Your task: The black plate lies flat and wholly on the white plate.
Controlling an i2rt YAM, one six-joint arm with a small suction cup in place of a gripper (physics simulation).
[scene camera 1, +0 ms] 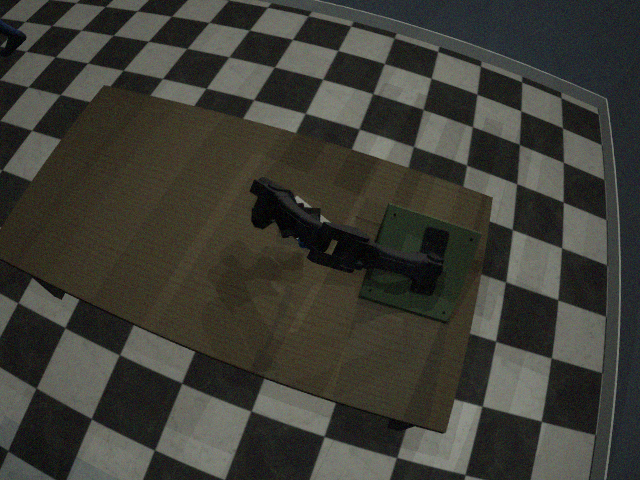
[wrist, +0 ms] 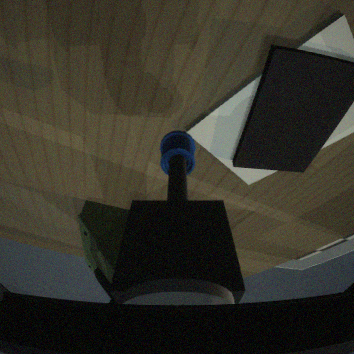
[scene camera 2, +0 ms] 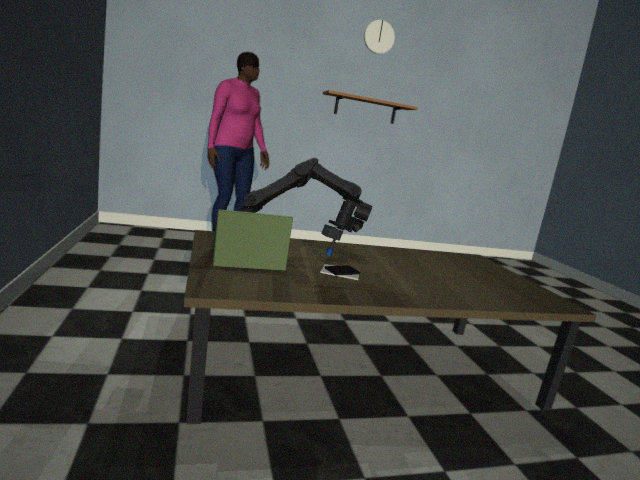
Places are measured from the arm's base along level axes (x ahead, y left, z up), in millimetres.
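Where they show: end effector, tool point: [scene camera 1: 303, 244] [wrist: 177, 146] [scene camera 2: 328, 254]; arm's base, origin of the base link: [scene camera 1: 429, 261] [scene camera 2: 246, 227].
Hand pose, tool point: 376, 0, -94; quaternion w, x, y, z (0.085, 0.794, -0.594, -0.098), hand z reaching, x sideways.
Each offset is from my tool point to the top centre of the thing, as dx, dy, dz. "spot": to the spot under its first point. Level surfaces: height alone.
The black plate {+36, -102, -31} [scene camera 2: 342, 270] [wrist: 295, 110] rests across the white plate [scene camera 2: 354, 277] [wrist: 220, 131] on the table, turned against it. In the wrist view two of its corners reach past the white plate's edges, and its right end is cut off by the frame. In scene camera 1 the arm hides the black plate, while a sliver of the white plate {spot: -38, -127, -41} [scene camera 1: 324, 219] shows beside the arm. My gripper, a blue suction cup [scene camera 2: 329, 252] [wrist: 178, 144], is open and carries no plate. It hangs above the table, to the left of the black plate in the wrist view.
A green board [scene camera 1: 460, 268] [scene camera 2: 253, 240] [wrist: 102, 225] is by the arm's base, at one end of the wooden table {dz -47} [scene camera 1: 155, 180] [scene camera 2: 439, 279]. A person in pink [scene camera 2: 237, 113] stands behind the table. A shelf [scene camera 2: 369, 99] and a clock [scene camera 2: 379, 36] are on the wall.
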